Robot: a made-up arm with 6 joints.
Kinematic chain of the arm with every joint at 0, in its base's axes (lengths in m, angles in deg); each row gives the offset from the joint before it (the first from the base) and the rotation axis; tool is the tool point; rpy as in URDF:
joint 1: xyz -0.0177 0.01 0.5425 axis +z
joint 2: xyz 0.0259 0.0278 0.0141 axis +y
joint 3: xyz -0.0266 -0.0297 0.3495 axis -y
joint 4: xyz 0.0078 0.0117 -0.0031 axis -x
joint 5: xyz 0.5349 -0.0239 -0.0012 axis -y
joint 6: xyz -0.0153 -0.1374 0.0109 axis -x
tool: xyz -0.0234 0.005 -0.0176 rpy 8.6 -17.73 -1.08
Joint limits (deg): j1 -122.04..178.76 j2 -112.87..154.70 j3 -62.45..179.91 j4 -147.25..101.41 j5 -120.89..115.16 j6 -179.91..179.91
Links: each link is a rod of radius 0.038 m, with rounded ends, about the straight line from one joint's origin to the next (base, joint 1, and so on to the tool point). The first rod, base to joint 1, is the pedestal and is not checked.
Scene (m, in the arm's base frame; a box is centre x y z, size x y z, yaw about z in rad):
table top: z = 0
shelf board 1: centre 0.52 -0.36 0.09 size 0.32 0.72 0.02 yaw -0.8
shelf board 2: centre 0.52 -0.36 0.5 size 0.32 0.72 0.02 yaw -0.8
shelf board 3: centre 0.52 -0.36 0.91 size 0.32 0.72 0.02 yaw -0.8
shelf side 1: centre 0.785 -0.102 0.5 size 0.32 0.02 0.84 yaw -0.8
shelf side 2: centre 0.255 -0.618 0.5 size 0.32 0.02 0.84 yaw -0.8
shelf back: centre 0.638 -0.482 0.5 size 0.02 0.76 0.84 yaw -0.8
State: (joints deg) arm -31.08 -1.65 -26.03 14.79 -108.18 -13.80
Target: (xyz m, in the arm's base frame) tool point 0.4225 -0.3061 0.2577
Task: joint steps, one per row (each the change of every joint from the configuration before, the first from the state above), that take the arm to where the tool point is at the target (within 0.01 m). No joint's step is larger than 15 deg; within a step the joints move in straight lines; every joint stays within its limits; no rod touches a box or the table.
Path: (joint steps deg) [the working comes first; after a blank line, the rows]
Joints at the target: -22.79 56.63 -18.14 19.86 -114.68 -14.95
Straight joint move there: touches shelf board 2.

1: 3.27 -14.52 -10.20 -0.56 3.54 -0.10
2: 3.27 -14.53 -10.20 -0.56 3.55 -0.10
3: 3.28 -14.52 -10.19 -0.57 3.54 -0.09
4: 2.14 13.17 1.34 0.62 -1.99 -0.24
5: 2.14 13.18 1.35 0.62 -1.99 -0.23
6: 2.15 13.17 1.35 0.62 -2.00 -0.23
7: 2.14 13.18 1.35 0.62 -1.99 -0.24
8: 2.15 13.17 1.34 0.62 -1.99 -0.23
9: 2.14 13.18 1.35 0.62 -2.00 -0.24
10: 2.14 13.17 1.35 0.62 -1.99 -0.23
11: -8.27 4.82 14.52 1.21 -1.59 0.39
12: -8.26 4.81 14.53 1.21 -1.59 0.39

